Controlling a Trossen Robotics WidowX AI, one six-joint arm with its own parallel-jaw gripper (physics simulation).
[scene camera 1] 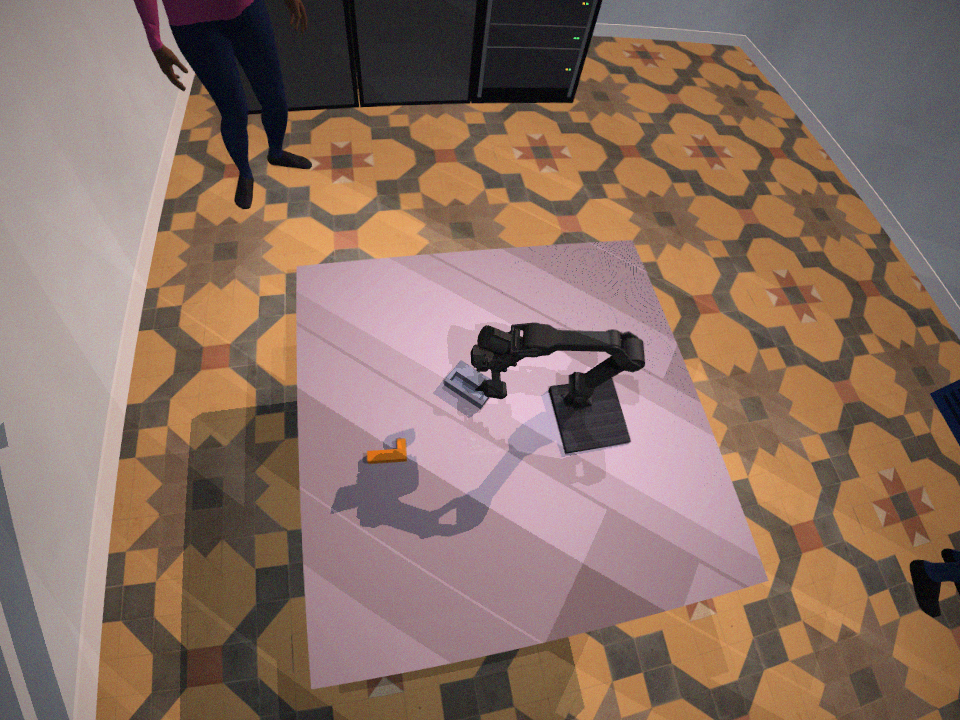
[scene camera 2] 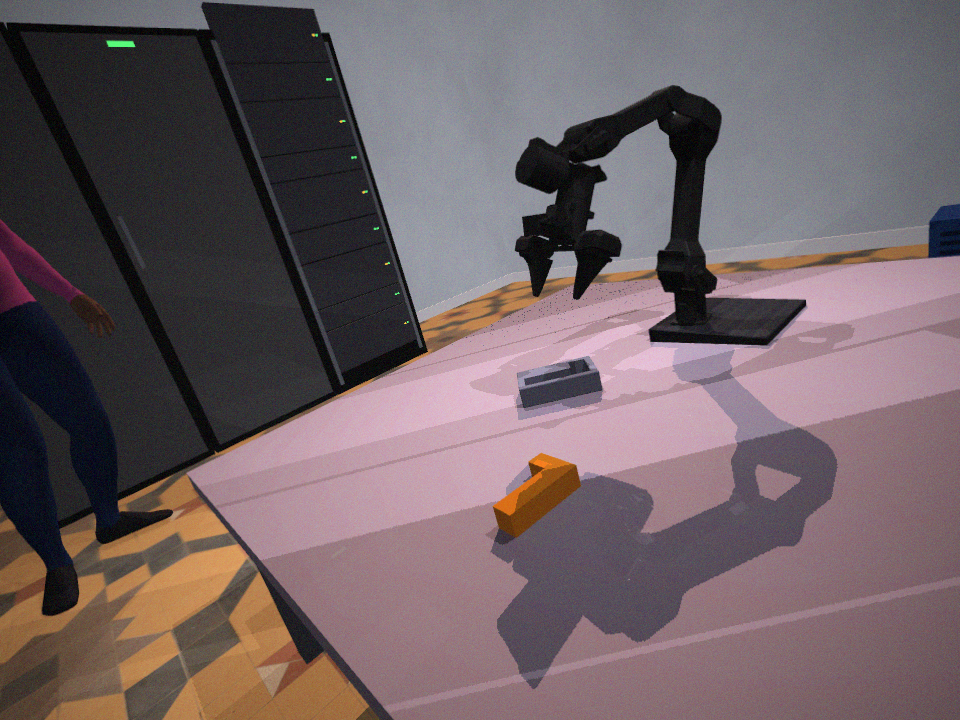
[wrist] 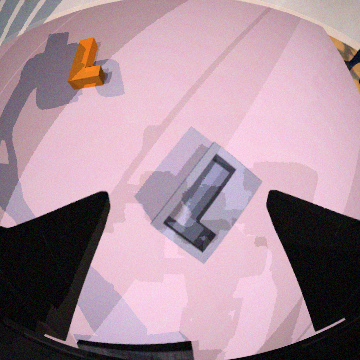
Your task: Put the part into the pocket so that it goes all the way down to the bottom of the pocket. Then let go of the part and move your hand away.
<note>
The gripper (scene camera 2: 554, 297) is open and holds nothing. An orange L-shaped block (scene camera 2: 553, 480) rests on the table. Further things: a grey pocket block (scene camera 2: 580, 376).
The orange L-shaped block also shows in the wrist view (wrist: 82, 74). The gripper is seen too in scene camera 1 (scene camera 1: 475, 374) and in the wrist view (wrist: 189, 198). The grey pocket block shows as well in scene camera 1 (scene camera 1: 463, 379).
</note>
